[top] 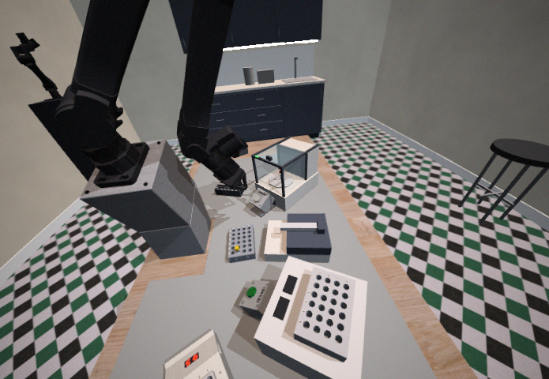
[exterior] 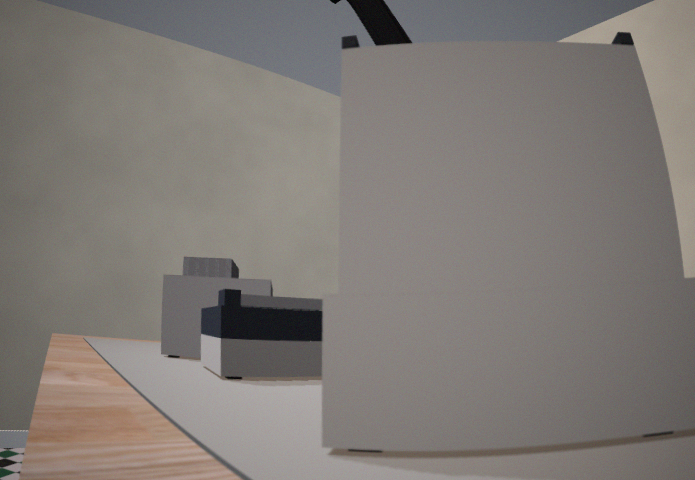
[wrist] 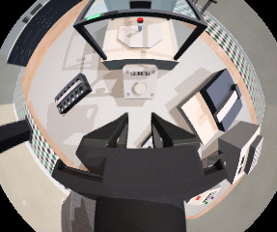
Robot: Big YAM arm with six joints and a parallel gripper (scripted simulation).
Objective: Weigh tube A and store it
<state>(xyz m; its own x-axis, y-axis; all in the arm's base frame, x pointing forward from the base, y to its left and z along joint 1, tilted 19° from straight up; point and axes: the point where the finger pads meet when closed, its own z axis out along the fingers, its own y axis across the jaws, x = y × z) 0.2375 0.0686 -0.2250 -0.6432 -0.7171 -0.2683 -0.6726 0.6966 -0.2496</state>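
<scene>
My hand is 130 mm short of the balance door, 110 mm to the right of it and 50 mm below it. Round my hand: yellow-capped tube (30 mm behind, 180 mm to the right, 140 mm below); then spectrophotometer (170 mm ahead, 150 mm to the right, 100 mm below); then tube rack (20 mm behind, 130 mm to the right, 150 mm below).
</scene>
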